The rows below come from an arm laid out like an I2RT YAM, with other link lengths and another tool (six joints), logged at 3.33 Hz.
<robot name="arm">
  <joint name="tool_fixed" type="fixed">
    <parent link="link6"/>
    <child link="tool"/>
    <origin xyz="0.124 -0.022 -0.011" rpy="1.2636 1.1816 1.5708"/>
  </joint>
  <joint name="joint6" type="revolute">
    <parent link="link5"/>
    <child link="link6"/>
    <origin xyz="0.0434 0 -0.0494"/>
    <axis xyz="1 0 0"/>
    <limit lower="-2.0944" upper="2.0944"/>
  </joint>
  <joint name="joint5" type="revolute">
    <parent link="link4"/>
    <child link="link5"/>
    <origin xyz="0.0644 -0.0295 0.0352"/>
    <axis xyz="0 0 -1"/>
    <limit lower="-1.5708" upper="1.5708"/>
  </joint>
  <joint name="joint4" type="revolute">
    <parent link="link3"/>
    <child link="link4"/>
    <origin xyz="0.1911 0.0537 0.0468"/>
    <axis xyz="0 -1 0"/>
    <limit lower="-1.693" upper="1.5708"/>
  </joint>
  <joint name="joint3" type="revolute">
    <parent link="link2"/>
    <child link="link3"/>
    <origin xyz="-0.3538 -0.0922 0"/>
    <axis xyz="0 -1 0"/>
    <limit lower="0" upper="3.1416"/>
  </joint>
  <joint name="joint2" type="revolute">
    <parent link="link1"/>
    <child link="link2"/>
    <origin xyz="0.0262 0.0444 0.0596"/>
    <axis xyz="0 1 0"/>
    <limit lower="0" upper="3.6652"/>
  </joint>
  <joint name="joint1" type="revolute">
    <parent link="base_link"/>
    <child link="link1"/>
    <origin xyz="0 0 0.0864"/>
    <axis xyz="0 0 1"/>
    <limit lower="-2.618" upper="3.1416"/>
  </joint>
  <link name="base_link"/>
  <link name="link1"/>
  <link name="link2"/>
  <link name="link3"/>
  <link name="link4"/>
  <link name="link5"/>
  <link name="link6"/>
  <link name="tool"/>
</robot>
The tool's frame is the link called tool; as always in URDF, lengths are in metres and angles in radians.
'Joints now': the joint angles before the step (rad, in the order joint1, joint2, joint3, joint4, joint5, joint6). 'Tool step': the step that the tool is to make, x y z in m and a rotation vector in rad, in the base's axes. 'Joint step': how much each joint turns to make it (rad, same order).
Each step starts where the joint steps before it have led.
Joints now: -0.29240, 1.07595, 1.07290, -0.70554, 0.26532, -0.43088
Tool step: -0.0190, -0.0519, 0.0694, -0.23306, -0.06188, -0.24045
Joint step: -0.10566, 0.03140, 0.15854, 0.04300, 0.22545, -0.08773
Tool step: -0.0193, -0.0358, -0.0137, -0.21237, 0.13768, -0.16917
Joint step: -0.06877, 0.01768, -0.21867, 0.31727, 0.20896, -0.20720
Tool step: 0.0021, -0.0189, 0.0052, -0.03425, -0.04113, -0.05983
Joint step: -0.06834, 0.04433, -0.01405, 0.12169, -0.00349, -0.01680
